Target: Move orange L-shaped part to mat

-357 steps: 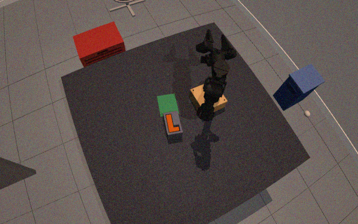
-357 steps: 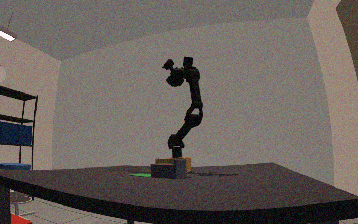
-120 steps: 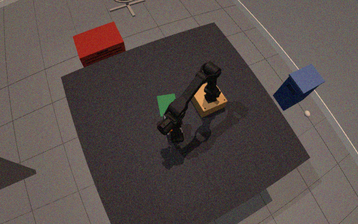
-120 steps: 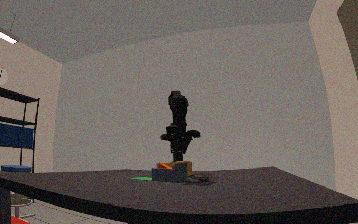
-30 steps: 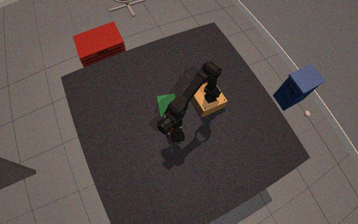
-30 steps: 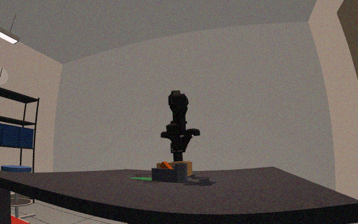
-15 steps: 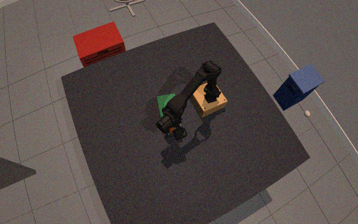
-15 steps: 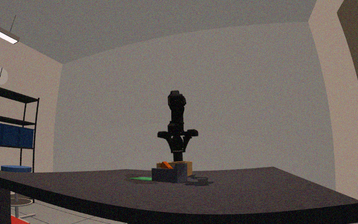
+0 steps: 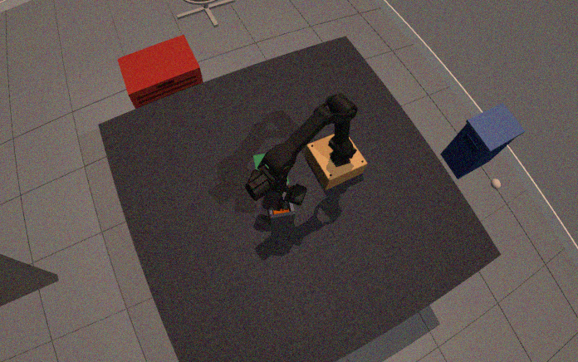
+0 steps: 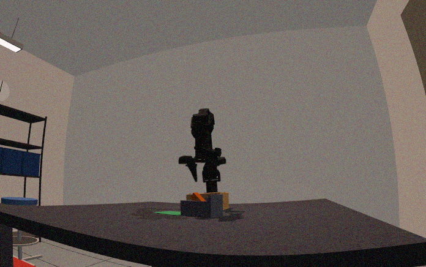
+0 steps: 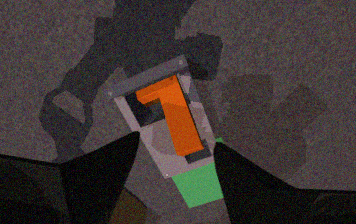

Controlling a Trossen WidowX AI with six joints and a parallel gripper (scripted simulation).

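My gripper tip is 10 cm above the orange L-shaped part, 2 cm past it and 1 cm to the right of it.
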